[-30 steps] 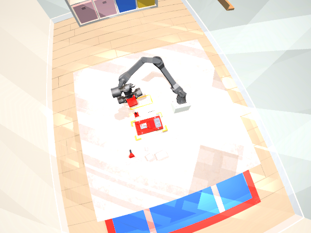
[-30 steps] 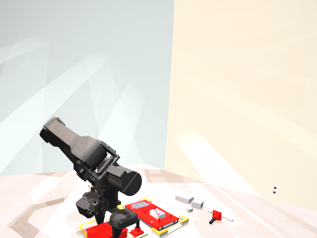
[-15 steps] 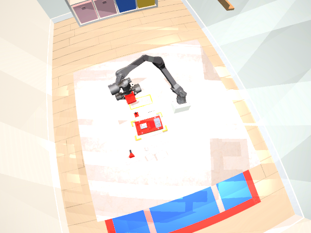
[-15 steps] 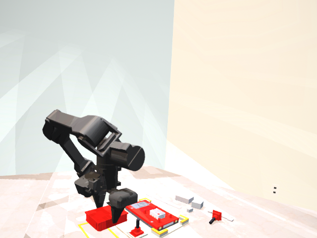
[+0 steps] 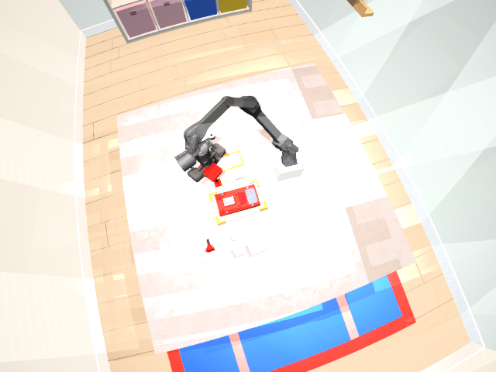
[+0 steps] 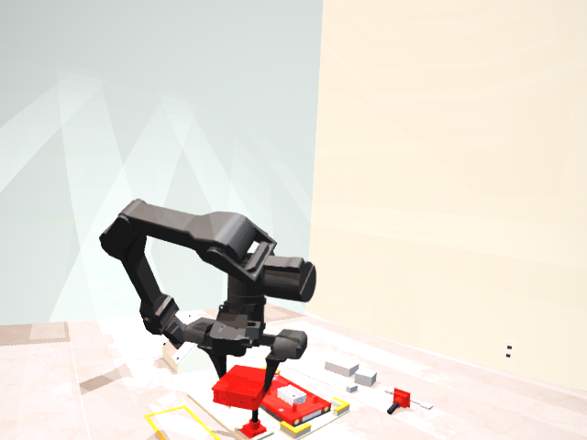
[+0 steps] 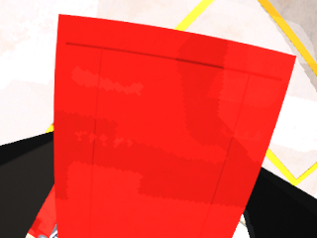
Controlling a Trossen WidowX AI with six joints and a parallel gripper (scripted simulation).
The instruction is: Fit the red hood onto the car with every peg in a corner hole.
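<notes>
My gripper tip is 50 mm past the white engine block, 150 mm to the right of it and 90 mm above it. From my gripper tip the other things lie so: red hood: 10 mm above.
</notes>
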